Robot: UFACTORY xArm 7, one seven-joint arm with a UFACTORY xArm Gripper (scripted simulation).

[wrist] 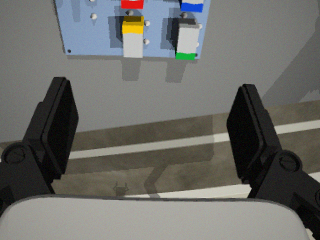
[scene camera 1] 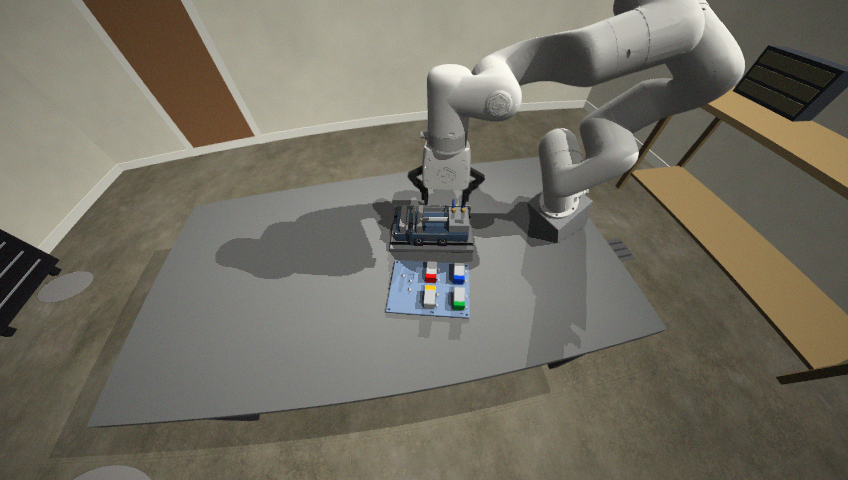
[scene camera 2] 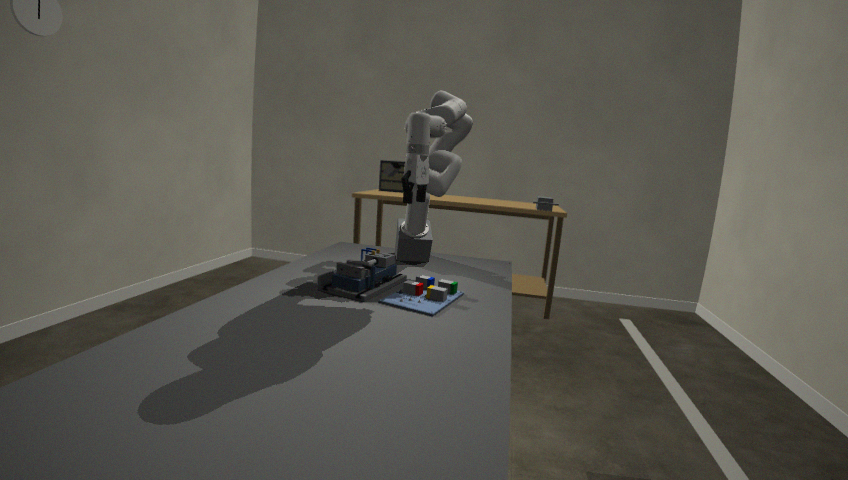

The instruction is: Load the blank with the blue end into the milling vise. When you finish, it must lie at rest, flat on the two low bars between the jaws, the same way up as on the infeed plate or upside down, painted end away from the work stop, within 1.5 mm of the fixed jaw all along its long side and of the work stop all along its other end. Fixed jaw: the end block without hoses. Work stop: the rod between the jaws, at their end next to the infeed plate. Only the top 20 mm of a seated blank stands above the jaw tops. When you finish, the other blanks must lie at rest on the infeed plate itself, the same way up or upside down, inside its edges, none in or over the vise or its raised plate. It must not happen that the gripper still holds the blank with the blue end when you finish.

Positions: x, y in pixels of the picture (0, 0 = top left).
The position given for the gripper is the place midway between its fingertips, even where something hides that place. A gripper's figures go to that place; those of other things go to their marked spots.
Scene:
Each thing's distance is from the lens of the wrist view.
gripper (wrist: 154, 100): 13 cm
green-ended blank (wrist: 187, 33): 41 cm

